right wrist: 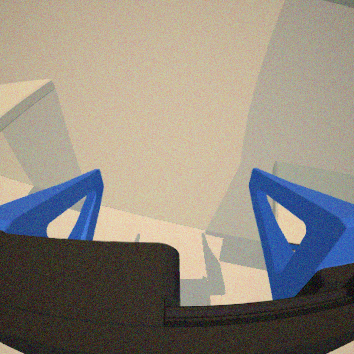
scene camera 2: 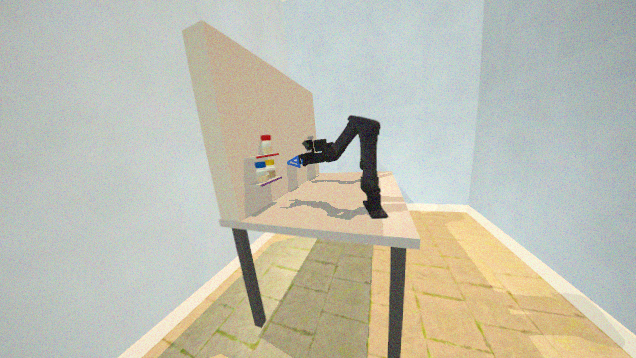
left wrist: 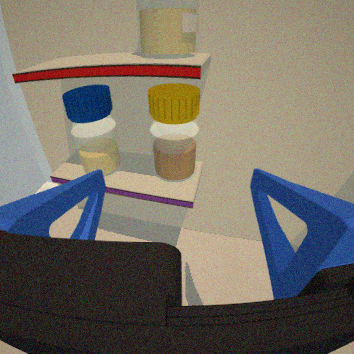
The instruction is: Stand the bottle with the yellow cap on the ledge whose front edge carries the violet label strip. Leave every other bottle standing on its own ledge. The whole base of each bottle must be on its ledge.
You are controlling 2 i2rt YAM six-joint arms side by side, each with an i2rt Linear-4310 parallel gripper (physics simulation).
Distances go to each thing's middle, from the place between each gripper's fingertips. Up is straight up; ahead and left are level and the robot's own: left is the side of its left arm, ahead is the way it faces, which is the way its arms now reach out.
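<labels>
There's the red-strip ledge [left wrist: 203, 59], which is 90 mm to the left of my left hand, 110 mm ahead of it and 50 mm above it. The violet-strip ledge [left wrist: 136, 174] is 90 mm to the left of that same left hand, 110 mm ahead and 90 mm below, and the blue-capped bottle [left wrist: 93, 130] is 120 mm to the left of the hand, 30 mm below it and 110 mm ahead. As for the red strip [left wrist: 105, 70], my left hand is 50 mm below it, 70 mm short of it and 90 mm to the right of it. Going by its middle, the violet-strip ledge is nearer to my left hand than to my right gripper.
From my right gripper, you'd find the red-strip ledge 62 cm to the left, 10 cm above and 10 cm ahead. The red strip is 6 cm ahead of my right gripper, 63 cm to the left of it and 10 cm above it, while the blue-capped bottle is 2 cm above that gripper, 10 cm ahead and 66 cm to the left. My right gripper is 4 cm above the violet-strip ledge, 10 cm short of it and 62 cm to the right of it.
</labels>
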